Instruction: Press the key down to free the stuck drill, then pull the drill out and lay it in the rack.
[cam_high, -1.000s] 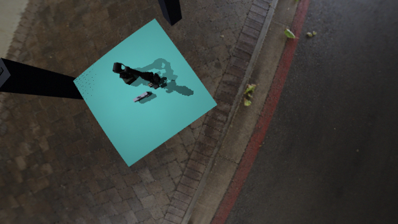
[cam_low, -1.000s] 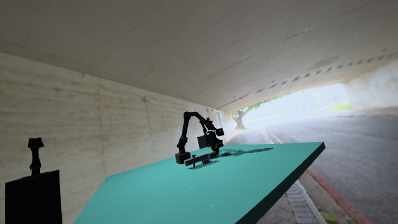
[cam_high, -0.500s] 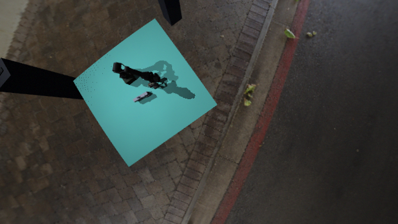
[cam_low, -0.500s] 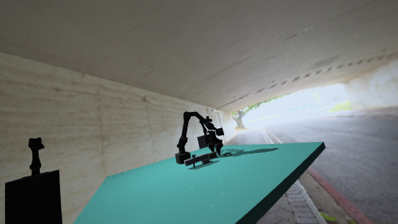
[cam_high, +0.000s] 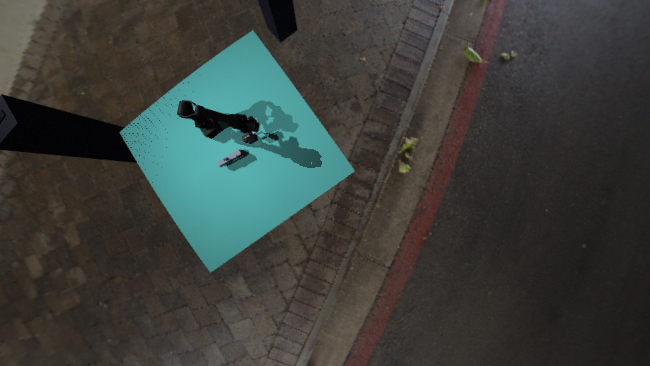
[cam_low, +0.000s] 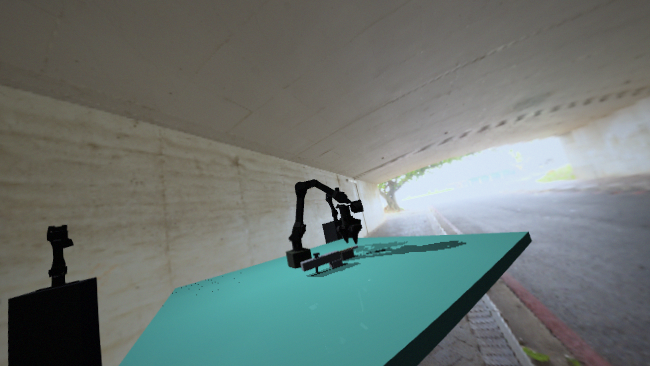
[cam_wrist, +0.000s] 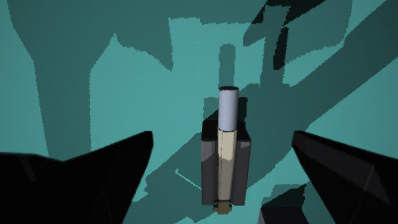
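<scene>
Now: the drill 40 mm to the right of my gripper tip and 20 mm below it. From my gripper tip the other things lie so: small block 50 mm to the right, 50 mm below; then long grey fixture 40 mm ahead, 230 mm to the right, 30 mm below.
</scene>
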